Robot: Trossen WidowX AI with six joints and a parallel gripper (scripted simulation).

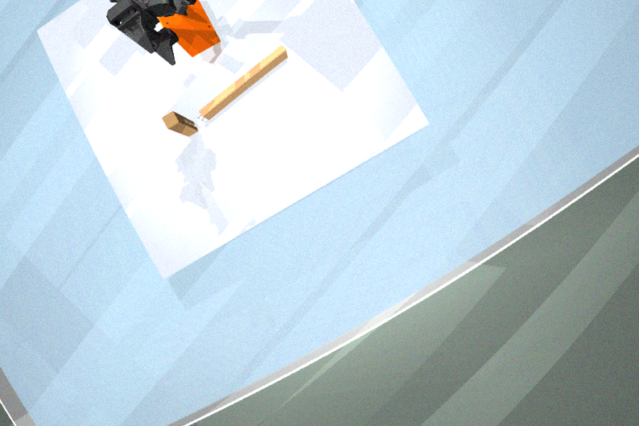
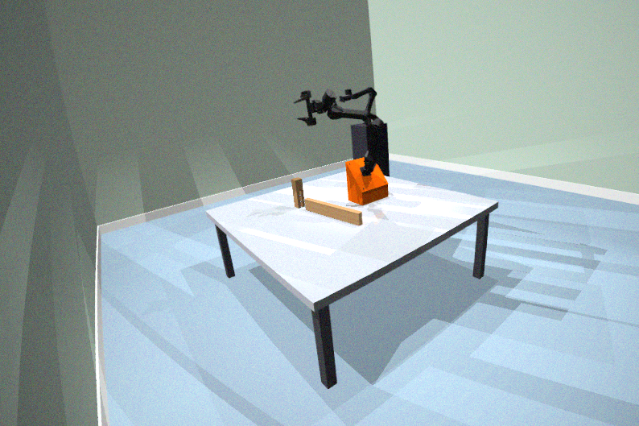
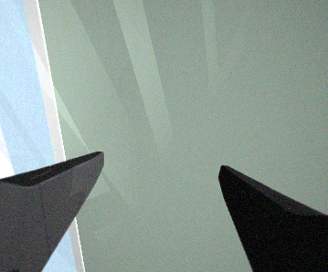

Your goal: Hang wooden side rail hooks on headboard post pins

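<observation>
Right now the headboard post is 51 cm below my gripper tip, 19 cm to the right of it and 4 cm behind it.
</observation>
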